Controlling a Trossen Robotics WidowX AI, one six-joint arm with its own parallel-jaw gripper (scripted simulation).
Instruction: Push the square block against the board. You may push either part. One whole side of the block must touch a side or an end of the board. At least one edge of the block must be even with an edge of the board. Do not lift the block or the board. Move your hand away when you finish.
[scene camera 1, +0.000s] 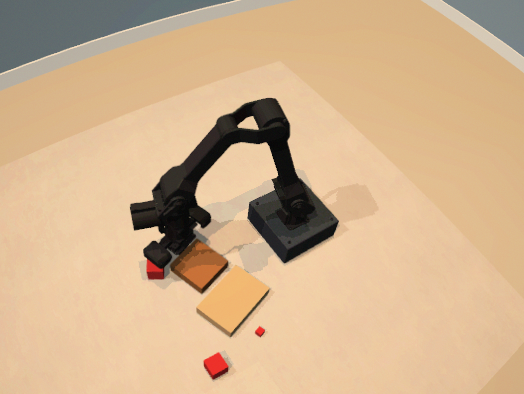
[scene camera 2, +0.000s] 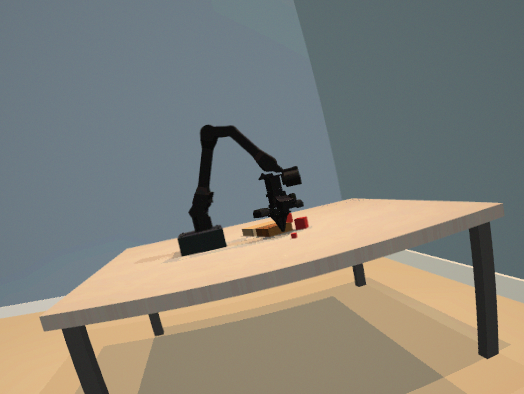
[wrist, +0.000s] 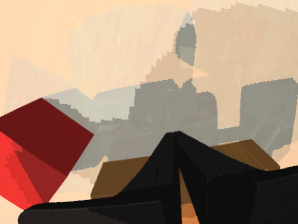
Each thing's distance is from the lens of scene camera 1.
my gripper (scene camera 1: 179, 253): 119 cm
square block (scene camera 1: 199, 265): 114 cm
board (scene camera 1: 234, 298): 110 cm
